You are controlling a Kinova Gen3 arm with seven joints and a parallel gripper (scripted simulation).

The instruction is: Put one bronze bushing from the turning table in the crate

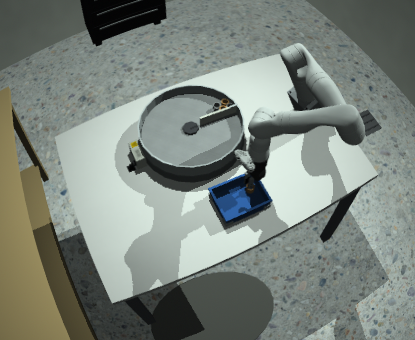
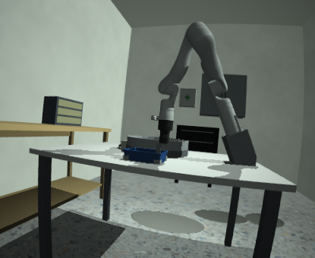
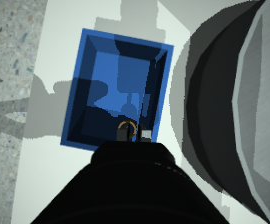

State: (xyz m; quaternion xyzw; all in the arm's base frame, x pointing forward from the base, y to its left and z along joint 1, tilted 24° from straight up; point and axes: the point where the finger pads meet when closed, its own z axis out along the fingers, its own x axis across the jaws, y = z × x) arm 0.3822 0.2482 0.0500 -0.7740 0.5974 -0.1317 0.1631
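Right now my hand is 50 mm short of the blue crate, 40 mm to the right of it and 20 mm above it. The rest, counted from my hand: round grey turning table 130 mm ahead, 300 mm to the right, 10 mm above.
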